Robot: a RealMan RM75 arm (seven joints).
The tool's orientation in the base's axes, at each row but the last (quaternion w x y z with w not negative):
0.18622, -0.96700, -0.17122, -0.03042
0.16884, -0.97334, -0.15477, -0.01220
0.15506, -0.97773, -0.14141, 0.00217
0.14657, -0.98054, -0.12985, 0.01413
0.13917, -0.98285, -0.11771, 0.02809
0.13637, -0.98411, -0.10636, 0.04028
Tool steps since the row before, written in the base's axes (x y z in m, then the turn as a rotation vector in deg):
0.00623, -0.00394, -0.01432, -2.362, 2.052, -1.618
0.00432, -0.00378, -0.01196, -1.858, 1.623, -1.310
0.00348, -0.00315, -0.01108, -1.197, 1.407, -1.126
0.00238, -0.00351, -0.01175, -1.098, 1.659, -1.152
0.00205, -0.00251, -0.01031, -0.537, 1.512, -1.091
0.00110, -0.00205, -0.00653, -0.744, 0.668, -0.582
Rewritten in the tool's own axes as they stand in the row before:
0.00284, 0.01058, 0.01181, -1.761, -2.032, 2.275
0.00208, 0.00859, 0.00989, -1.386, -1.595, 1.827
0.00203, 0.00720, 0.00943, -0.804, -1.271, 1.555
0.00127, 0.00726, 0.01009, -0.643, -1.471, 1.645
0.00162, 0.00569, 0.00904, -0.135, -1.226, 1.498
0.00095, 0.00395, 0.00561, -0.548, -0.614, 0.813

